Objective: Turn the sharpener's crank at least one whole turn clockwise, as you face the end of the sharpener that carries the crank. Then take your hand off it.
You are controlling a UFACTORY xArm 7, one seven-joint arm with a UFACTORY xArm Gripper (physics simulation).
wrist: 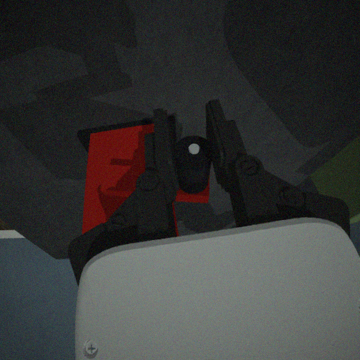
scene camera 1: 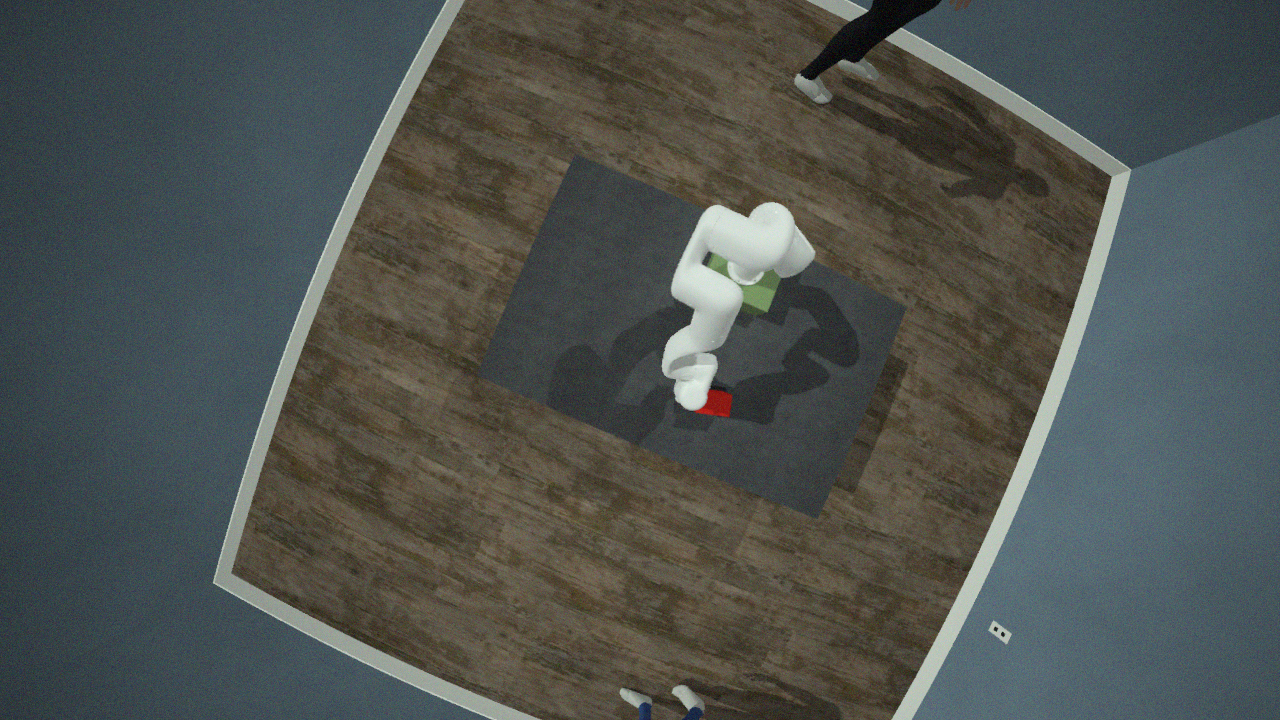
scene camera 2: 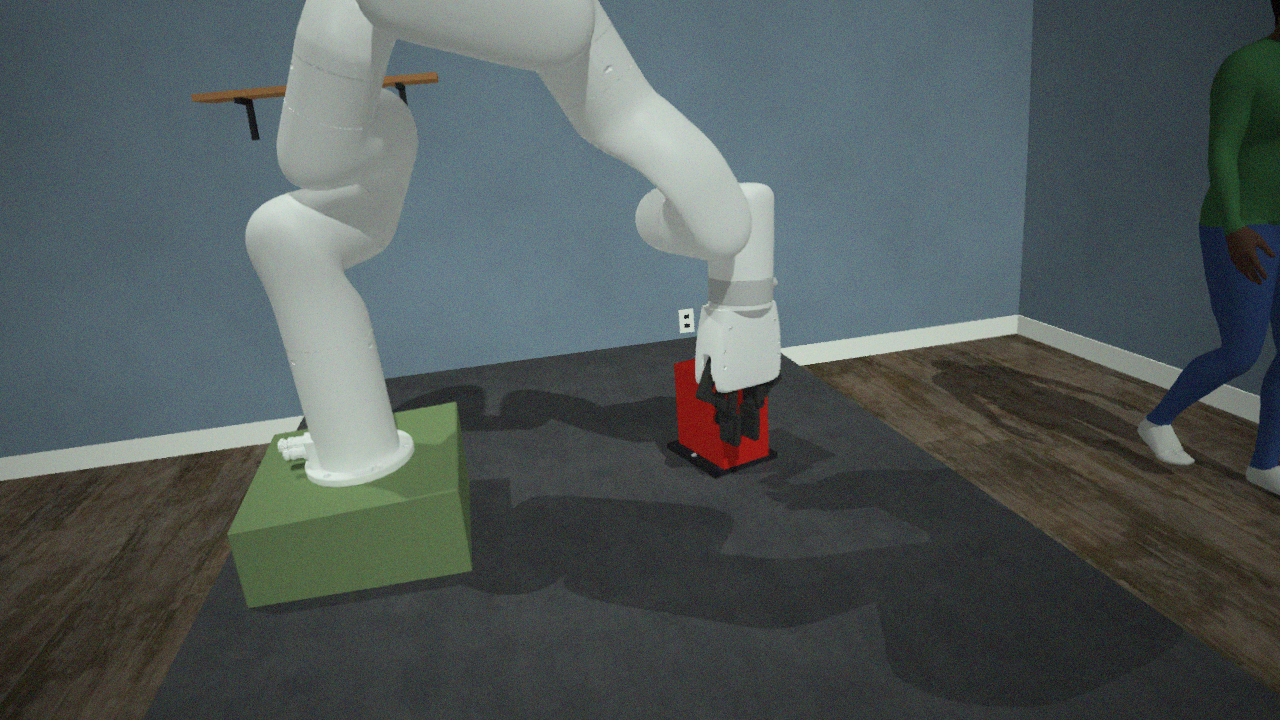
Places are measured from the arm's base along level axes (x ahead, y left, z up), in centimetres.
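Where they show: gripper, between the fingertips: (scene camera 2: 739, 440); arm's base, origin of its link: (scene camera 2: 361, 459).
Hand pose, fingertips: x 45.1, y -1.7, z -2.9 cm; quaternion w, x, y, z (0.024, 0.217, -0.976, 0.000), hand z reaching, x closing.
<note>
Each offset is from my fingertips to the top centre of the thing. "spot": to the spot under its first point. Level surfaces: height alone.
The red sharpener @[spot: dx +0.1, dy +14.1, dz +5.2 cm] (scene camera 1: 718, 403) (scene camera 2: 693, 411) (wrist: 97, 165) stands upright on a black base @[spot: dx -2.4, dy +8.2, dz -6.8 cm] (scene camera 2: 707, 465). My gripper (scene camera 2: 742, 438) (wrist: 187, 122) points down beside it, at the crank end; in the overhead view the wrist hides the fingers. In the wrist view the crank's black handle (wrist: 192, 172), with a pale dot on its top, sits between the two fingers. The gripper is shut on this handle. The crank's arm is hard to make out in the dark, and the fingers hide part of the sharpener.
A dark mat @[dz -7.5 cm] (scene camera 1: 572, 232) (scene camera 2: 626, 662) lies under the sharpener. The arm's base stands on a green block (scene camera 1: 760, 297) (scene camera 2: 358, 550) (wrist: 342, 175). A person (scene camera 2: 1244, 152) stands at the right on the wooden floor. A wooden shelf (scene camera 2: 241, 94) hangs on the wall.
</note>
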